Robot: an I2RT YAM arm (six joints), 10 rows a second.
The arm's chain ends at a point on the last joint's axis. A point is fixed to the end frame.
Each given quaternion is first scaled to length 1.
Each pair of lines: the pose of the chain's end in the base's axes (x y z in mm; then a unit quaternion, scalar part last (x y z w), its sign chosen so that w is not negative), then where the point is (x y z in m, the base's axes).
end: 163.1 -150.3 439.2 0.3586 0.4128 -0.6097 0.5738
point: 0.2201 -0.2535 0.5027
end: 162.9 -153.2 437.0 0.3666 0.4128 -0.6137 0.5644
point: 0.2176 -0.2584 0.4991
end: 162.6 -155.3 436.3 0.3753 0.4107 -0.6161 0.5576
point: 0.2148 -0.2622 0.4976
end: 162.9 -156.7 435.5 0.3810 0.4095 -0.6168 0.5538
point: 0.2137 -0.2646 0.4963
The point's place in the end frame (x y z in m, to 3 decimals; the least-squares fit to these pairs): -0.021 0.051 0.122
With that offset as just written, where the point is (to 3 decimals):
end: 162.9 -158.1 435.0 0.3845 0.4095 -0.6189 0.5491
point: 0.213 -0.267 0.495
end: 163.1 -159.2 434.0 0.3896 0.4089 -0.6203 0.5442
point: 0.211 -0.269 0.493
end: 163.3 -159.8 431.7 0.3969 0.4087 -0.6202 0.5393
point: 0.210 -0.271 0.490
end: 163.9 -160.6 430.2 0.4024 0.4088 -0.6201 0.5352
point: 0.209 -0.273 0.488
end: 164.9 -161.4 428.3 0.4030 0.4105 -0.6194 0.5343
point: 0.210 -0.274 0.485
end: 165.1 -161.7 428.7 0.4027 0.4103 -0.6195 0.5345
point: 0.211 -0.274 0.486
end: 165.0 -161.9 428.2 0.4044 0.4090 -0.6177 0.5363
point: 0.210 -0.274 0.486
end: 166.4 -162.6 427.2 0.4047 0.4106 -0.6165 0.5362
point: 0.212 -0.275 0.484
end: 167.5 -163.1 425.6 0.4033 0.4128 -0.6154 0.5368
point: 0.214 -0.275 0.482
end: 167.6 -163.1 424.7 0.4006 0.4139 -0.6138 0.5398
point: 0.215 -0.275 0.482
